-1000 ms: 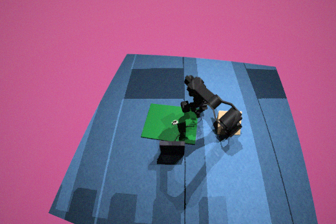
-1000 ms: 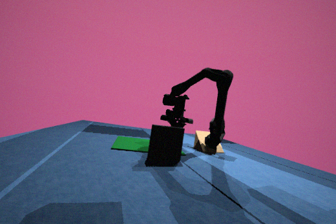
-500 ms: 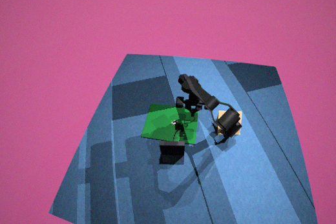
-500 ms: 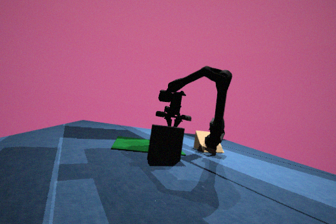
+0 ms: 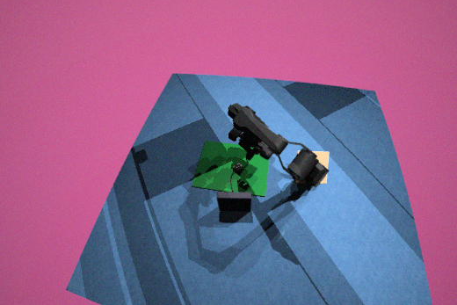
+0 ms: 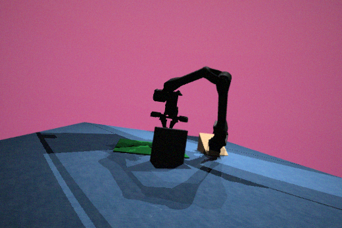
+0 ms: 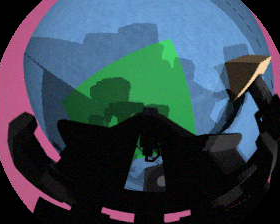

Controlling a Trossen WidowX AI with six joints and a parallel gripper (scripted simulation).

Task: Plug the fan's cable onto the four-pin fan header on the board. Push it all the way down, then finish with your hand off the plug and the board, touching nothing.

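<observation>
The white four-pin header lies 50 mm ahead of my gripper tip, 40 mm to the left of it and 70 mm below it. Round my gripper tip: dark fan 10 mm ahead, 210 mm to the left, 10 mm below; then green board 70 mm ahead, 40 mm to the left, 90 mm below; then dark plug 10 mm to the left, 10 mm above.
</observation>
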